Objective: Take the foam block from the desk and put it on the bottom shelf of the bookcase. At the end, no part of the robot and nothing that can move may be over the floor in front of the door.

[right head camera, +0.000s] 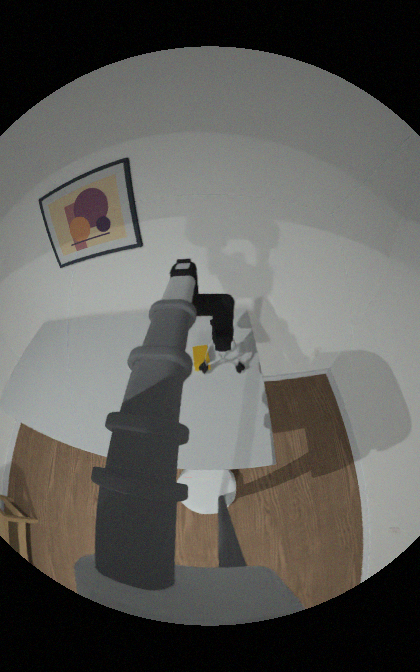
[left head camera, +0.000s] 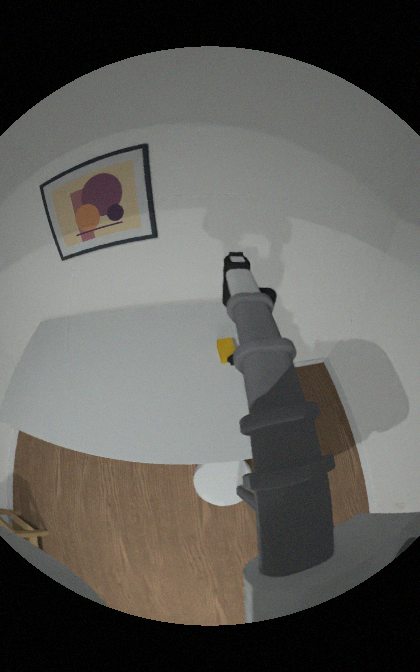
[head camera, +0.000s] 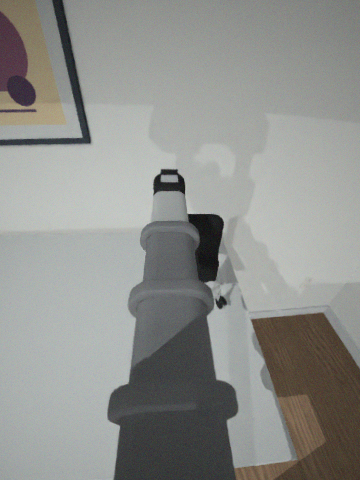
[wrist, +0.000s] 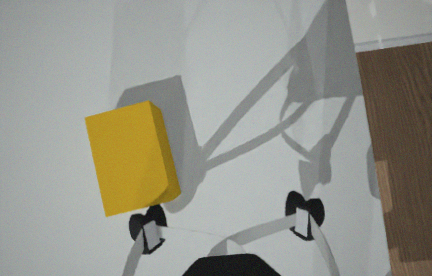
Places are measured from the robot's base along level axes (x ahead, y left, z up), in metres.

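Pixels of known places: gripper, fingertip midpoint: (wrist: 225,213).
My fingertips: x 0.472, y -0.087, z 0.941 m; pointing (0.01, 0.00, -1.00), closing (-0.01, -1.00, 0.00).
Behind a point stands the place of what it marks.
The yellow foam block (left head camera: 225,349) (right head camera: 200,356) (wrist: 131,159) @[x 0.531, y -0.010, z 0.968 m] lies on the white desk (head camera: 65,350) @[x 0.358, y 0.281, z 0.923 m] (left head camera: 125,390) (right head camera: 90,380) (wrist: 50,150) @[x 0.550, y 0.094, z 0.923 m], near its right end. My gripper (right head camera: 222,368) (wrist: 225,213) @[x 0.472, y -0.087, z 0.941 m] points down over the desk and is open, with nothing between its fingertips. In the wrist view the block is ahead and to the left, and the left fingertip is at its near edge; whether they touch I cannot tell. In the head camera view the arm hides the block. The bookcase and the door do not show in these views.
A round white stool (left head camera: 222,482) (right head camera: 207,490) stands at the desk's front edge. A wooden piece of furniture (left head camera: 30,527) (right head camera: 20,520) shows at the lower left. The wall with a framed picture (head camera: 30,65) @[x 0.900, y 0.397, z 1.514 m] (left head camera: 102,202) (right head camera: 91,214) rises behind the desk. Wooden floor lies right of the desk.
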